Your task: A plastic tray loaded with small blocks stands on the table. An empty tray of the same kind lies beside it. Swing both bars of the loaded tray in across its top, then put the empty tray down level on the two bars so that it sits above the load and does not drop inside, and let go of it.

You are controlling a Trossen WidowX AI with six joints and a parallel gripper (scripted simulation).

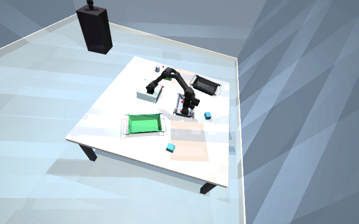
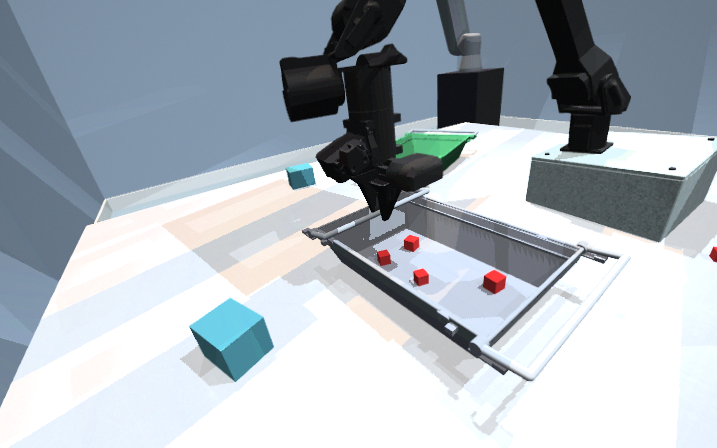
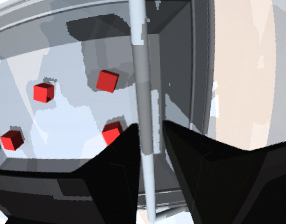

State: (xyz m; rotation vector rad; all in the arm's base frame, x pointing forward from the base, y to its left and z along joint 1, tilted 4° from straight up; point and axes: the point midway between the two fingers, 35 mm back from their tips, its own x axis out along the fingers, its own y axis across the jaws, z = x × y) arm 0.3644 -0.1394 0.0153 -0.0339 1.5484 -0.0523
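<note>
Right now the green tray is 320 mm behind my gripper tip, 210 mm to the right of it and 10 mm below it. Round my gripper tip: green block: 520 mm to the left, 250 mm behind, 30 mm below; red block: 340 mm to the left, 260 mm behind, 50 mm below.
</note>
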